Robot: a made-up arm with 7 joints.
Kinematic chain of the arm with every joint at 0, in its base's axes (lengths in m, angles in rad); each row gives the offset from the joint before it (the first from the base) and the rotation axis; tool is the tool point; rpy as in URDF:
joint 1: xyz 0 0 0.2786 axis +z
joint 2: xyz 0 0 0 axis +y
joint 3: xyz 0 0 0.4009 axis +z
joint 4: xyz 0.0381 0 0 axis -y
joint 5: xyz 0.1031 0 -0.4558 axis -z
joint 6: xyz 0 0 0 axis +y
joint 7: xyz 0.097 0 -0.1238 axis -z
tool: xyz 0 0 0 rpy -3.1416 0 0
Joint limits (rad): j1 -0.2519..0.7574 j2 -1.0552..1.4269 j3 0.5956..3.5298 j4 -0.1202..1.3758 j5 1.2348..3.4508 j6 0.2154..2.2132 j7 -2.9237..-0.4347
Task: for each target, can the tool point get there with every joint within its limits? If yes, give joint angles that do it. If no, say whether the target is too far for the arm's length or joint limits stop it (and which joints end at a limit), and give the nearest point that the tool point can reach.
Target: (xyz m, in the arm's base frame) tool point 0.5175 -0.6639 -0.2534
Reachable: no: joint limits stop it (at a limit: joint 1, joint 2, joint 3) | nearest point 0.0293 -0.3776 -0.0463 | short by 0.603 m
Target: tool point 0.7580 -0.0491 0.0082
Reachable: no: joint limits stop it (at a limit: joint 1, joint 3, joint 4, joint 5, joint 6) | nearest point 0.7321 0.0822 0.0291 | short by 0.135 m
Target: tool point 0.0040 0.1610 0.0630
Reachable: yes | joints -0.0021 0.3393 1.2661 0.0699 1.8799 0.5077 -2.3397
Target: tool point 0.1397 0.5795 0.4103
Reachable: yes | joints 0.3626 0.3749 0.9315 0.8260 2.5884 2.0569 -1.3581
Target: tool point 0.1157 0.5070 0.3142
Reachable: yes | joints -0.0536 0.3304 1.2400 0.6270 2.2467 1.5941 -0.8224
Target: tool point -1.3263 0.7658 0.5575
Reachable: no: too far | nearest point -0.6904 0.3986 0.4238 | short by 0.746 m
